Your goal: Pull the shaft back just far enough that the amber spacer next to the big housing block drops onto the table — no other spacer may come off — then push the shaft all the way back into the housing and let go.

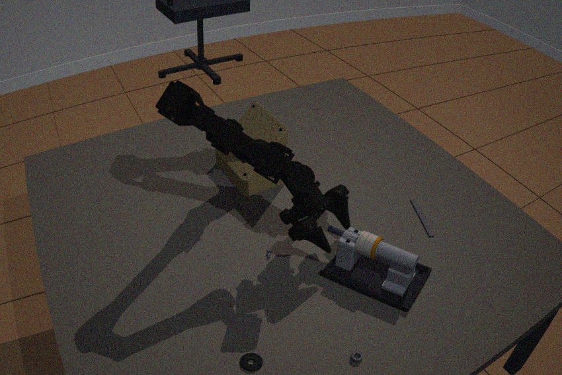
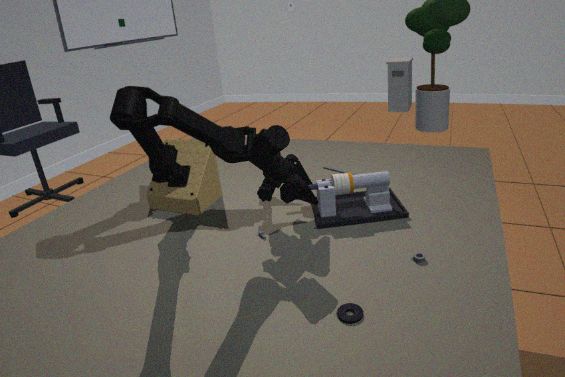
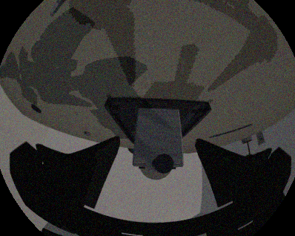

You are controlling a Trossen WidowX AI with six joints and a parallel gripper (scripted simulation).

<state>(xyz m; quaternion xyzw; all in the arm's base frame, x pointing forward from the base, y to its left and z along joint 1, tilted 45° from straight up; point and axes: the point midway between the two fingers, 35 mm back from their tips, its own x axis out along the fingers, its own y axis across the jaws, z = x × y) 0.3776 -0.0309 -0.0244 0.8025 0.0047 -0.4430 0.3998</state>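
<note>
Now: gripper tip 5 cm short of the shaft, 2 cm to the right of it and 2 cm below it. Round my gripper tip: amber spacer (9 cm ahead, 3 cm to the left, 2 cm above); cream spacer (7 cm ahead, 3 cm to the left, 2 cm above); thin dark rod (2 cm ahead, 29 cm to the left, 5 cm below).
</note>
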